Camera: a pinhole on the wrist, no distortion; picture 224 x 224 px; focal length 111.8 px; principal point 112.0 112.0 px. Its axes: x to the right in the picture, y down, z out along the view. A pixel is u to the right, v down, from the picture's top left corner.
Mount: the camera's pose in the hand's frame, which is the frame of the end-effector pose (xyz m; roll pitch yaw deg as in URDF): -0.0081 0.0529 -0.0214 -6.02 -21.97 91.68
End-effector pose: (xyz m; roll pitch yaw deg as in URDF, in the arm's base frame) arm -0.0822 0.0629 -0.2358 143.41 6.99 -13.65
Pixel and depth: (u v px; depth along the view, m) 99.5 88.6 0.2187
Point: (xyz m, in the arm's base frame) -0.1004 0.0028 -0.4088
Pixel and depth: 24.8 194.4 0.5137
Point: -0.4917 0.4186 -0.6963
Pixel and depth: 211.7 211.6 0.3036
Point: -0.4858 -0.2030 -0.3495
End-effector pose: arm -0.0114 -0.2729 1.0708 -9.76 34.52 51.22
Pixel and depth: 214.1 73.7 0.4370
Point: -0.0601 0.2193 1.4274
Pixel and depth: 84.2 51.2 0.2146
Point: 0.1360 -0.1670 1.1674
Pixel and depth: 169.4 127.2 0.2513
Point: -0.0567 -0.1365 1.3064
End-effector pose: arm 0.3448 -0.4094 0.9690 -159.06 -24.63 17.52
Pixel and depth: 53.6 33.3 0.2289
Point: 0.4418 -0.1762 0.9357
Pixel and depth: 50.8 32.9 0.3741
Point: 0.4939 0.0140 0.9224
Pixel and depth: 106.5 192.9 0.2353
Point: 0.1993 -0.3464 0.7520
